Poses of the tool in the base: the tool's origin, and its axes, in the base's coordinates. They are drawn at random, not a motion.
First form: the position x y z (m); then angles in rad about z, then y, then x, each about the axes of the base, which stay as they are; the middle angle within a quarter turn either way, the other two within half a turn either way.
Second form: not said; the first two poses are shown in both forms.
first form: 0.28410 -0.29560 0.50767 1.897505 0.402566 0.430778
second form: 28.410 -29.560 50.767 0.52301 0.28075 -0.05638 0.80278
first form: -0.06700 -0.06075 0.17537 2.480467 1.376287 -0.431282
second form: -6.700 -6.075 17.537 0.37344 0.53316 0.35770 0.66958
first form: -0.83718 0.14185 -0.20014 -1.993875 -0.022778 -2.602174
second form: -83.718 14.185 -20.014 0.15386 -0.52067 -0.81105 -0.21780
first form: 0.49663 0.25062 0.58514 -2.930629 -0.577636 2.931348
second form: 49.663 25.062 58.514 0.27108 -0.13009 -0.94484 0.12985
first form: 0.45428 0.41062 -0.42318 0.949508 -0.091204 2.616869
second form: 45.428 41.062 -42.318 0.25056 0.85267 -0.45153 0.07928
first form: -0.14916 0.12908 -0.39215 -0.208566 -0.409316 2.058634
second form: -14.916 12.908 -39.215 0.48378 0.84541 -0.01684 -0.22574
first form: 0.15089 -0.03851 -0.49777 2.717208 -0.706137 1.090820
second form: 15.089 -3.851 -49.777 0.34430 -0.18647 -0.53811 0.74641
